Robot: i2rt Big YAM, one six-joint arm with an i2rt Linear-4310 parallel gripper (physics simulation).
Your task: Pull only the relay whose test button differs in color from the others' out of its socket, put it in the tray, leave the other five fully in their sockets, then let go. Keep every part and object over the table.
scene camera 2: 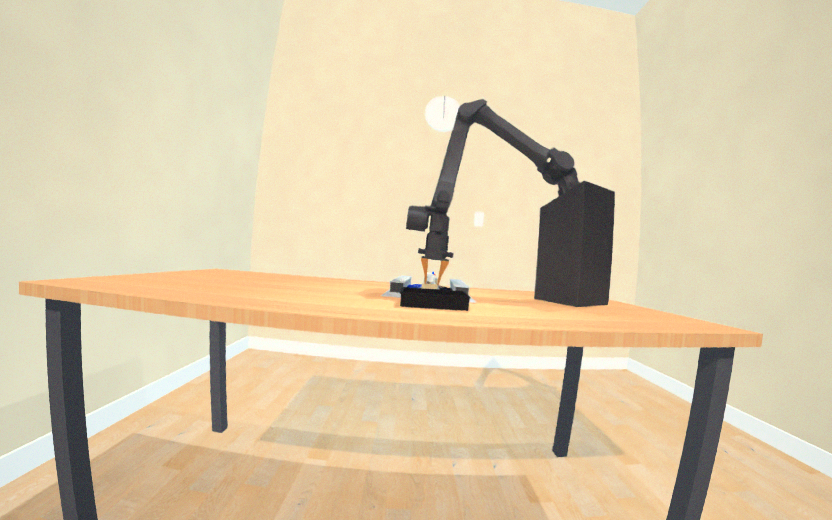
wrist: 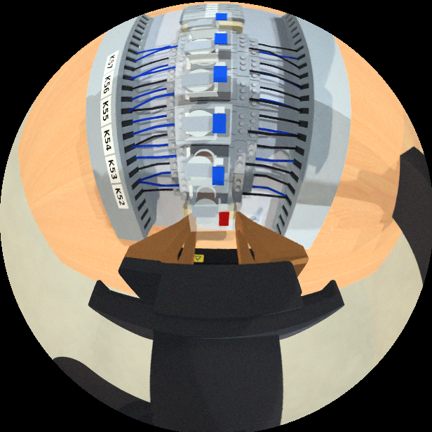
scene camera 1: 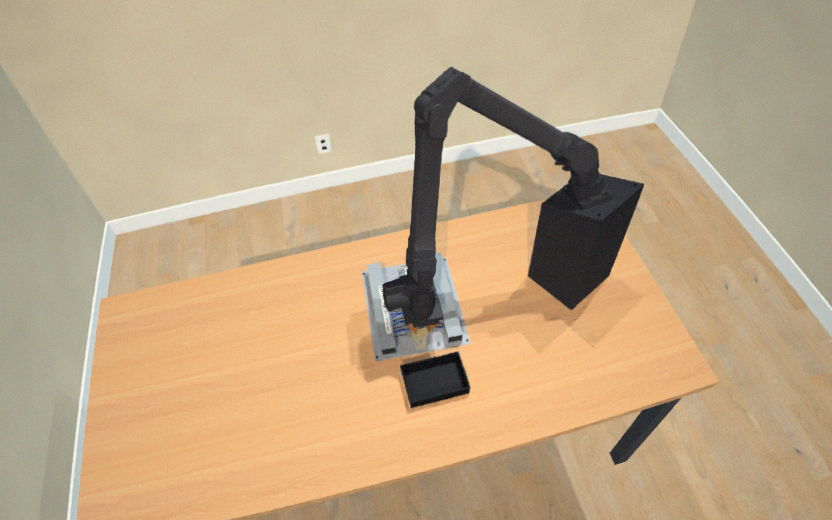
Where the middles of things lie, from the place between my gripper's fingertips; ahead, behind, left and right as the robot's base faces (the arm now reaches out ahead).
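Labels:
Gripper: 110 mm to the left of grey panel (scene camera 1: 405, 346), 40 mm above it.

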